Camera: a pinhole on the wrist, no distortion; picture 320 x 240 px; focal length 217.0 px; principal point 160.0 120.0 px. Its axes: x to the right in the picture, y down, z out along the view. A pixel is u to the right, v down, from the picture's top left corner.
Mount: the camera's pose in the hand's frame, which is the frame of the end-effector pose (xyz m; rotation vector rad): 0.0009 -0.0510 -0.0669 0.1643 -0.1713 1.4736
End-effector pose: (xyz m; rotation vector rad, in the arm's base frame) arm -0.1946 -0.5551 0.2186 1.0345 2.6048 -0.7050
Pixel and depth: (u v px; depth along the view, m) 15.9 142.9 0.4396
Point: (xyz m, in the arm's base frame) -0.4189 -1.0242 0.1399
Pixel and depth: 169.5 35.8 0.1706
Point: -0.2959 -0.6248 0.1365
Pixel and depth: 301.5 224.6 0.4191
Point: 0.0564 -0.7791 -0.1010
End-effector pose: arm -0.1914 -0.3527 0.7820 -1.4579 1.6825 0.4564
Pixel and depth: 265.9 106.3 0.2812
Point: -0.1261 -0.1901 0.6187
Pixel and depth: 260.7 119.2 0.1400
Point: -0.1449 -0.2990 0.7338
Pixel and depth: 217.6 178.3 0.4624
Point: -0.0315 0.0192 0.6404
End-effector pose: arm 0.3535 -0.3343 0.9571 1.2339 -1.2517 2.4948
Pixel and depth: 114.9 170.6 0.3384
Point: 0.6427 -0.3651 1.0963
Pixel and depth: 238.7 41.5 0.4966
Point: 0.5104 -0.7056 1.2417
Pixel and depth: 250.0 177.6 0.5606
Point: 0.7469 -0.7197 0.9996
